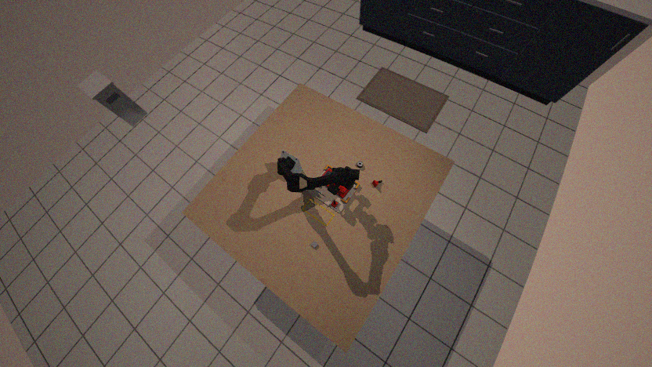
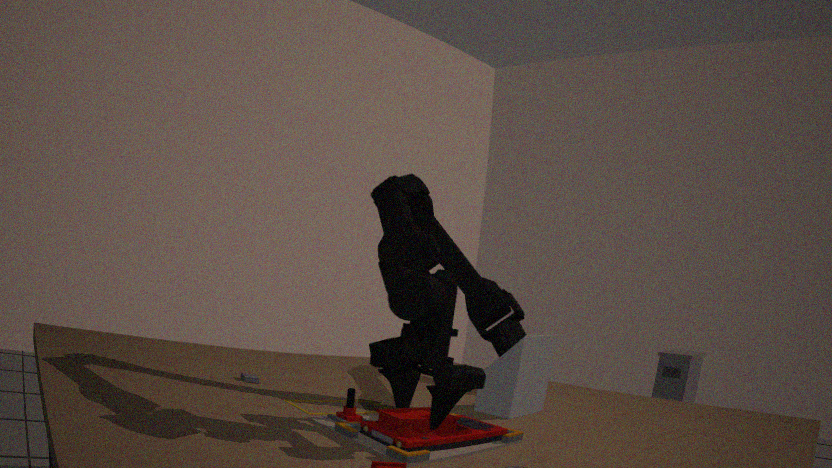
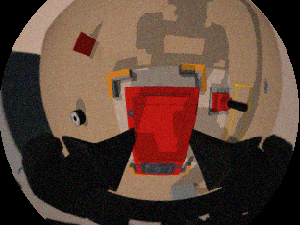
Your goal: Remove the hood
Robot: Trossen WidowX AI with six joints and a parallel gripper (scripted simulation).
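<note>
My gripper tip is now 10 mm below the red hood. Round my gripper tip: small wheel: 10 mm behind, 200 mm to the left, 30 mm below.
</note>
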